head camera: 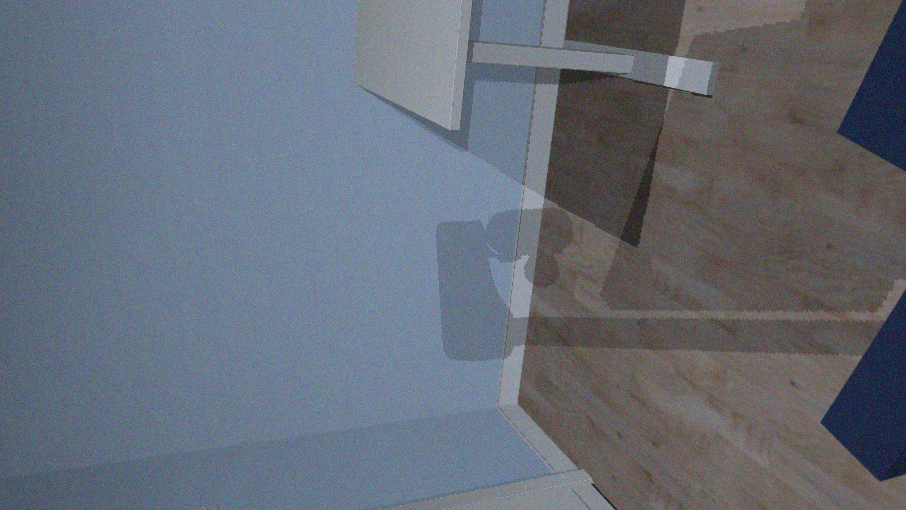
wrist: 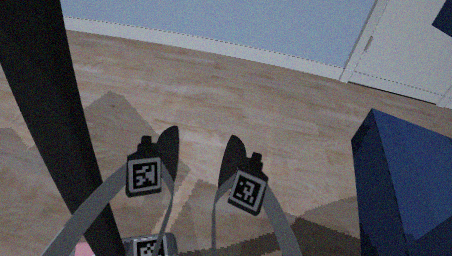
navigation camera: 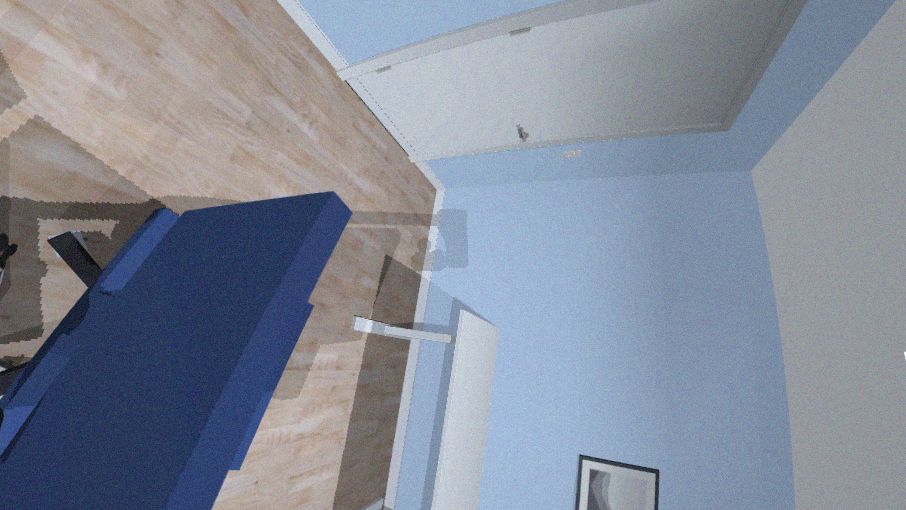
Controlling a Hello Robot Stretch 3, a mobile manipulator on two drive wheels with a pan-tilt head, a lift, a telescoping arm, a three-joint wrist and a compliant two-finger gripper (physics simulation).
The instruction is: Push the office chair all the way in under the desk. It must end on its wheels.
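Places are measured from the robot's base along level axes (x down, y back, z left), in centimetres.
Pixels of known places: gripper, between the fingertips: (wrist: pixel 202 149).
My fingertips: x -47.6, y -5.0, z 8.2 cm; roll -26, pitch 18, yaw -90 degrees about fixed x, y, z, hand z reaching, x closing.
Behind a point stands the place of what it marks.
The blue office chair (navigation camera: pixel 183 316) {y -18.1, x -84.1, z -2.5 cm} (wrist: pixel 420 175) {y -26.2, x -47.0, z 2.7 cm} is large at the lower left of the navigation view, with a black base leg (navigation camera: pixel 79 256) {y -22.4, x -10.7, z 3.0 cm} beyond it. Its wheels cannot be made out clearly. In the head view, two blue parts of the chair (head camera: pixel 881 101) {y -62.5, x -47.0, z -16.2 cm} (head camera: pixel 878 392) {y -28.2, x -98.0, z 7.8 cm} show at the right edge. The white desk (head camera: pixel 412 63) {y -158.9, x -72.1, z -45.2 cm} (navigation camera: pixel 469 392) {y -147.9, x -72.0, z -73.6 cm} stands along the blue wall, with a stretch of floor between it and the chair in the navigation view. My gripper (wrist: pixel 202 149) {y -5.0, x -47.6, z 8.2 cm} is open above the floor, with nothing between its fingers; the chair is to its right.
A white door (navigation camera: pixel 570 82) {y -160.5, x -122.4, z 92.0 cm} (wrist: pixel 405 55) {y -155.3, x -27.8, z 93.9 cm} is in the wall near the room corner. A framed picture (navigation camera: pixel 624 487) {y -180.7, x -158.0, z -134.1 cm} hangs above the desk. A white desk foot (head camera: pixel 691 74) (navigation camera: pixel 370 324) reaches out over the wooden floor. A black bar (wrist: pixel 45 100) crosses the wrist view's left side.
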